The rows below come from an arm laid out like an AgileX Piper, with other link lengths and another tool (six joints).
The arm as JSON. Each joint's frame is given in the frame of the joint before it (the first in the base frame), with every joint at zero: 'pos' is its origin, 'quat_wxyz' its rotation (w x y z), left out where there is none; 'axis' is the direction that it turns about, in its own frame. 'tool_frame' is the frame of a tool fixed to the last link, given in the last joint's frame.
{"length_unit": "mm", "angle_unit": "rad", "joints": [
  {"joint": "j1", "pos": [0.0, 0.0, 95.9], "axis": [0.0, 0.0, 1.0]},
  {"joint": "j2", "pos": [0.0, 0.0, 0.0], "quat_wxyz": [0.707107, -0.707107, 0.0, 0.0], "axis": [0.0, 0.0, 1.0]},
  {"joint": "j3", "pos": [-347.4, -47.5, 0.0], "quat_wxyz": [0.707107, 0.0, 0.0, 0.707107], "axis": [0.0, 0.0, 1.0]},
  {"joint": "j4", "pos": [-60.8, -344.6, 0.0], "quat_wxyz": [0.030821, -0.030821, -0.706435, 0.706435], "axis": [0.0, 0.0, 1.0]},
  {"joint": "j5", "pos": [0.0, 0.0, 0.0], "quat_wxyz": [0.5, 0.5, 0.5, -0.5], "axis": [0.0, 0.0, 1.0]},
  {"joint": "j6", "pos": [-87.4, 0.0, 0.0], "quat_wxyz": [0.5, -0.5, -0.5, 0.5], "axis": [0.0, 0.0, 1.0]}
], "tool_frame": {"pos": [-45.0, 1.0, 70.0], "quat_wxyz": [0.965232, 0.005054, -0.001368, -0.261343]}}
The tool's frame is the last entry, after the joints.
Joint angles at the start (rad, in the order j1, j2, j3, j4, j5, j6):
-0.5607, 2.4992, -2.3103, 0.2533, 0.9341, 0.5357
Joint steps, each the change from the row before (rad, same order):
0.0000, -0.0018, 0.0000, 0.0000, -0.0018, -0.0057
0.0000, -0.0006, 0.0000, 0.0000, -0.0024, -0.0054
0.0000, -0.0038, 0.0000, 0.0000, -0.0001, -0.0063
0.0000, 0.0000, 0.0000, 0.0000, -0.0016, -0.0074
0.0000, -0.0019, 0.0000, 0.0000, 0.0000, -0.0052
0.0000, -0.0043, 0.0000, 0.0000, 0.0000, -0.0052
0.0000, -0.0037, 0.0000, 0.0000, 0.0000, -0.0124
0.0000, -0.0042, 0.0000, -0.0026, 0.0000, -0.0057
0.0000, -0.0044, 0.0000, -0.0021, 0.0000, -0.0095
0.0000, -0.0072, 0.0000, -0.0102, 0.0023, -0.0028
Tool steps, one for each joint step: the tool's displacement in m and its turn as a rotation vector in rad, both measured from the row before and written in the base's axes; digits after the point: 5 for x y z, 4 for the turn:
-0.00001, -0.00026, 0.00123, -0.0050, -0.0024, 0.0043
0.00009, -0.00033, 0.00042, -0.0045, -0.0019, 0.0039
-0.00028, -0.00009, 0.00255, -0.0055, -0.0026, 0.0052
-0.00006, -0.00030, -0.00008, -0.0049, -0.0005, 0.0057
-0.00022, -0.00008, 0.00123, -0.0039, -0.0010, 0.0043
-0.00028, -0.00004, 0.00292, -0.0052, -0.0031, 0.0043
-0.00052, -0.00020, 0.00235, -0.0088, -0.0017, 0.0102
-0.00051, -0.00035, 0.00269, -0.0076, -0.0015, 0.0049
-0.00062, -0.00037, 0.00278, -0.0094, -0.0015, 0.0080
-0.00141, -0.00089, 0.00433, -0.0128, 0.0015, 0.0036

